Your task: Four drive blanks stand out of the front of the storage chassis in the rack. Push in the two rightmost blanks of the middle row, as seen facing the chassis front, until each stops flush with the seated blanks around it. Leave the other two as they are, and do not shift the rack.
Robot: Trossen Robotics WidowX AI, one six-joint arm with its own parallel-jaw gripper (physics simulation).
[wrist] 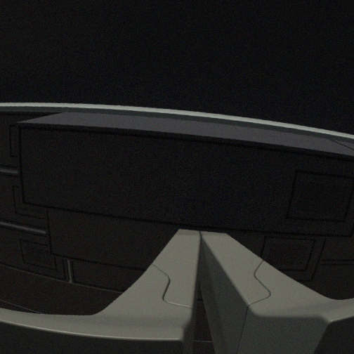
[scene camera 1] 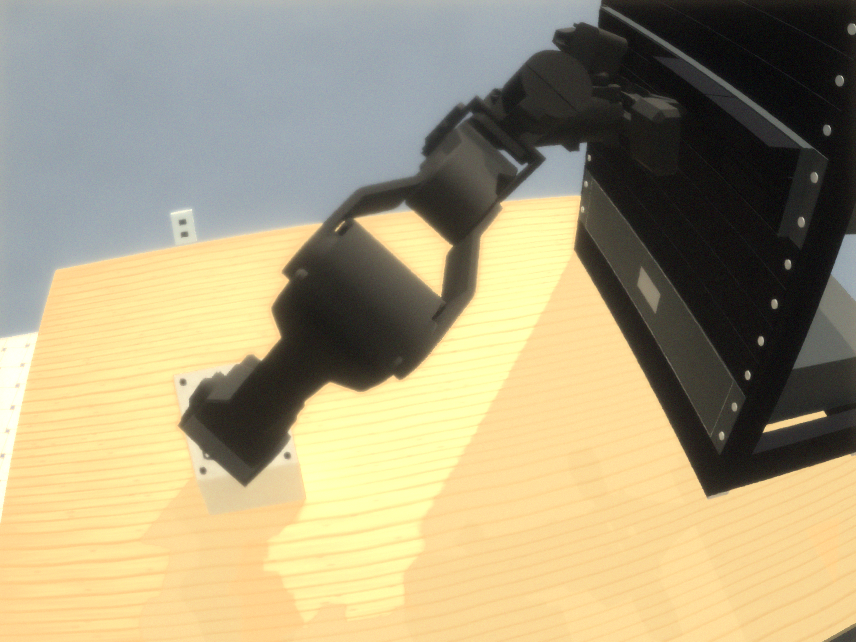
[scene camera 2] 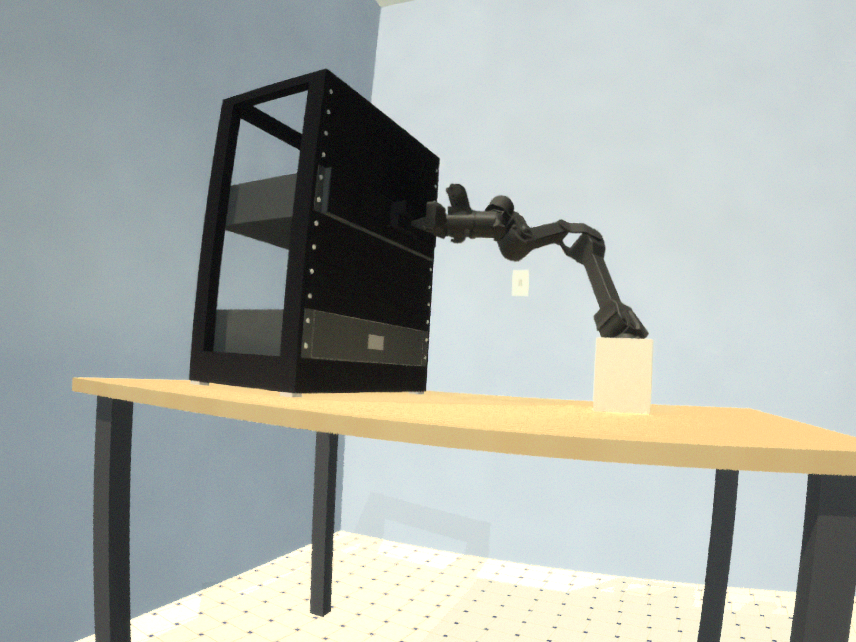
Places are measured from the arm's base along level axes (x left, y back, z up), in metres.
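Pixels of known places: gripper, fingertip midpoint: (scene camera 1: 685,107) (scene camera 2: 411,223); arm's base, origin of the base link: (scene camera 1: 231,427) (scene camera 2: 625,362).
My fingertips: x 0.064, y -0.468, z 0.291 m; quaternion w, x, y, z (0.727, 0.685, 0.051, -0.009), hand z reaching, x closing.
For each thing: its top centre in the pictures, then the offset to it from my fingertips. "*": a spot on its surface instead. Level surfaces: height alone.
- dark block, surface spot: (scene camera 2: 399,212) * dx +0.056, dy -0.001, dz +0.010 m
- grey panel with a pale label, middle of its top: (scene camera 1: 659,260) (scene camera 2: 375,321) dx +0.057, dy -0.042, dz -0.229 m
- wooden table, its level: dz -0.388 m
The storage chassis (scene camera 1: 732,158) (scene camera 2: 322,190) sits in the black rack (scene camera 1: 781,345) (scene camera 2: 311,138); its front is very dark. In the wrist view a wide blank (wrist: 160,175) in the upper row stands out, its top face showing under the chassis's pale upper edge. The blank below it (wrist: 110,232) sits deeper, its upper edge covered by the upper blank. My gripper (scene camera 2: 416,222) (wrist: 196,232) is shut and empty, its tips in front of that lower blank, just below the upper blank's lower edge. Contact cannot be told. A dark block (scene camera 2: 399,212) stands out beside the gripper. The fingers hide part of the lower rows.
A grey panel with a pale label (scene camera 1: 681,331) (scene camera 2: 345,338) fills the rack's bottom bay. The rack stands on a wooden table (scene camera 1: 387,442) (scene camera 2: 497,421). The arm's pale base block (scene camera 1: 255,494) (scene camera 2: 622,376) stands on the table before the rack. Seated blanks (wrist: 30,200) adjoin at the left.
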